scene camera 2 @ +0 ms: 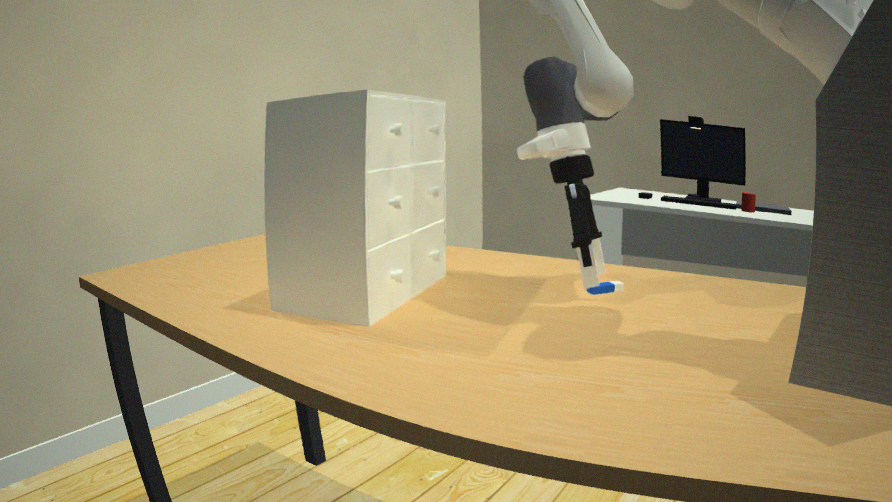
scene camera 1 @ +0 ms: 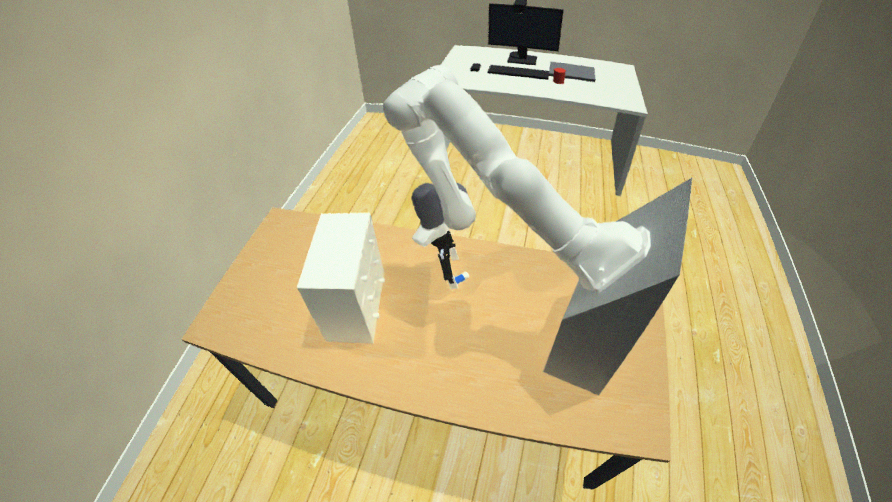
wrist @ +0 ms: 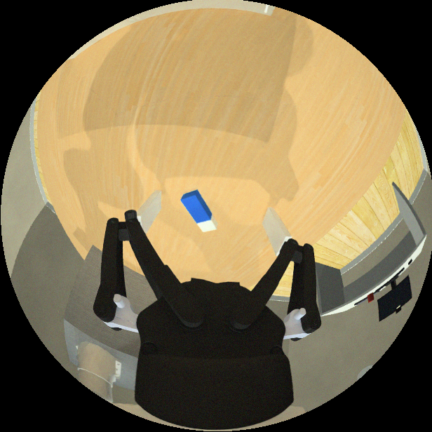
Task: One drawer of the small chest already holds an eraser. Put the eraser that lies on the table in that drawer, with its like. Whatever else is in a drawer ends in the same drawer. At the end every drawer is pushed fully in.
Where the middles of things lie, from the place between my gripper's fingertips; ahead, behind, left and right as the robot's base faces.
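Eraser (wrist: 193, 202): my hand is 1 cm above it, 2 cm past it and 2 cm to the right of it. Small white chest (scene camera 2: 316, 148), counted from my hand: 14 cm above, 36 cm ahead, 14 cm to the left.
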